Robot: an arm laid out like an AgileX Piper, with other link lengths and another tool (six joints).
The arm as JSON. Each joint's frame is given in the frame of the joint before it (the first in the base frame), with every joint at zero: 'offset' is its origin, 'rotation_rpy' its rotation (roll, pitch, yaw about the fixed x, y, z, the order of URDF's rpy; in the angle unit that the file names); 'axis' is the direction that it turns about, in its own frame. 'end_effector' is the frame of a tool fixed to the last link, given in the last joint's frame.
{
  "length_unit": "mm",
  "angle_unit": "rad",
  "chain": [
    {
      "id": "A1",
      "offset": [
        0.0,
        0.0,
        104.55
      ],
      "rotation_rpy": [
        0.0,
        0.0,
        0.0
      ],
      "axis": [
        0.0,
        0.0,
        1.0
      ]
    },
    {
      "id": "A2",
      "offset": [
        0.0,
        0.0,
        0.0
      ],
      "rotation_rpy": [
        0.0,
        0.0,
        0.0
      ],
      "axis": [
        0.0,
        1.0,
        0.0
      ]
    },
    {
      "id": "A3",
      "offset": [
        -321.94,
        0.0,
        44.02
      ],
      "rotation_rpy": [
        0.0,
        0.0,
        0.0
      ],
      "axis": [
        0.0,
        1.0,
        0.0
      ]
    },
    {
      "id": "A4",
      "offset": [
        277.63,
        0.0,
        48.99
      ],
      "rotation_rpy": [
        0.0,
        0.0,
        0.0
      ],
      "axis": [
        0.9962,
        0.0,
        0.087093
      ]
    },
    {
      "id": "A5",
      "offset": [
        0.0,
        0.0,
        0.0
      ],
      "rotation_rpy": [
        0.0,
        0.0,
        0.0
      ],
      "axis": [
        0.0,
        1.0,
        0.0
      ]
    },
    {
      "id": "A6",
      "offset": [
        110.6,
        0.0,
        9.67
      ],
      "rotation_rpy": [
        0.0,
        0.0,
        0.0
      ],
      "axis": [
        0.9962,
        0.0,
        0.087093
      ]
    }
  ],
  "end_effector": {
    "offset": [
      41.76,
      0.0,
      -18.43
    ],
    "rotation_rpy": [
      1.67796,
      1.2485,
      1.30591
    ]
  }
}
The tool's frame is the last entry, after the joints.
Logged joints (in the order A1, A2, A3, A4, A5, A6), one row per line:
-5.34, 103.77, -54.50, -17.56, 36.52, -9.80
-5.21, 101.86, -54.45, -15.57, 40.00, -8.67
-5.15, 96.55, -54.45, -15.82, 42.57, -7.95
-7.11, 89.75, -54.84, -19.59, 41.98, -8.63
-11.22, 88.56, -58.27, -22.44, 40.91, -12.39
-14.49, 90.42, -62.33, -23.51, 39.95, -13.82
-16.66, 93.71, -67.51, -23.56, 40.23, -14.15
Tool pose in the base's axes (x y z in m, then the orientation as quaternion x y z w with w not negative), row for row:
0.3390, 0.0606, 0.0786, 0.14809, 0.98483, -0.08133, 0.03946
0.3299, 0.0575, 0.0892, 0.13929, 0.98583, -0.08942, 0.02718
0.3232, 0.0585, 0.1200, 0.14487, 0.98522, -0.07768, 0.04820
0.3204, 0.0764, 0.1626, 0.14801, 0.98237, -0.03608, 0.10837
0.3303, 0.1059, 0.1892, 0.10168, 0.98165, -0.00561, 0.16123
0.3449, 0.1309, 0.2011, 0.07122, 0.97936, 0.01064, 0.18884
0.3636, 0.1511, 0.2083, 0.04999, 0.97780, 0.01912, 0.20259
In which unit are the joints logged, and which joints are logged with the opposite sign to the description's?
The joints are logged in degrees. Opposite sign: A1, A4.
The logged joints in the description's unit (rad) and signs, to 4 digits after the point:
0.0932, 1.8111, -0.9512, 0.3065, 0.6374, -0.1710
0.0909, 1.7778, -0.9503, 0.2717, 0.6981, -0.1513
0.0899, 1.6851, -0.9503, 0.2761, 0.7430, -0.1388
0.1241, 1.5664, -0.9571, 0.3419, 0.7327, -0.1506
0.1958, 1.5457, -1.0170, 0.3917, 0.7140, -0.2162
0.2529, 1.5781, -1.0879, 0.4103, 0.6973, -0.2412
0.2908, 1.6355, -1.1783, 0.4112, 0.7021, -0.2470

